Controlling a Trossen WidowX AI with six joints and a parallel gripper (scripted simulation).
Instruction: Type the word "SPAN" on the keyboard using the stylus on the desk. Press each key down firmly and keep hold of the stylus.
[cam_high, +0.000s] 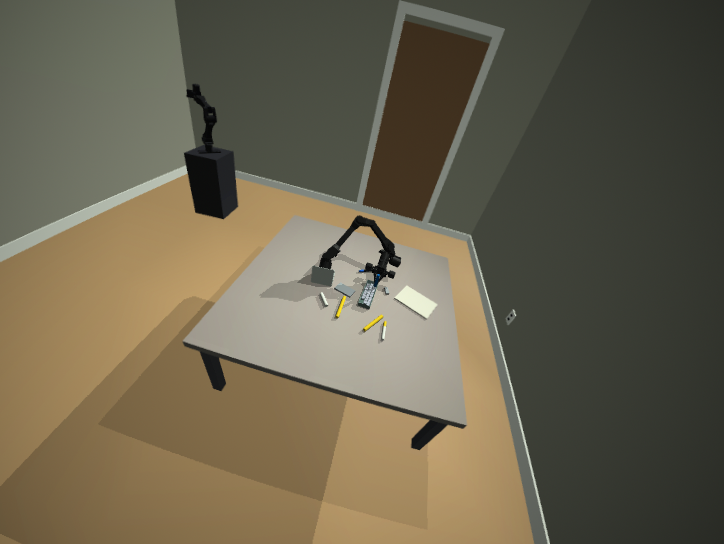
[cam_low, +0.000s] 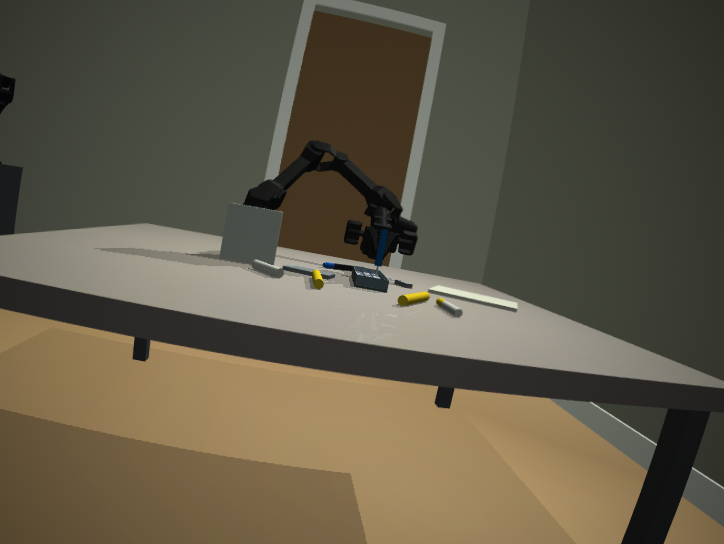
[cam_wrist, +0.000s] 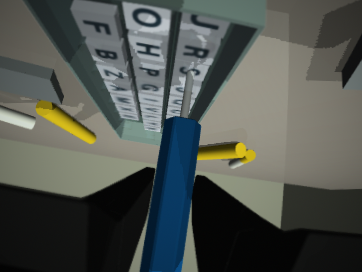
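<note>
Now: gripper tip 17 cm past the flat grey slab, 5 cm to the left of it and 7 cm above it. Also, from my gripper tip: blue pen 7 cm behind, 17 cm to the left, 6 cm below; then cream pad 27 cm ahead, 1 cm to the right, 7 cm below; then blue stylus 1 cm below.
</note>
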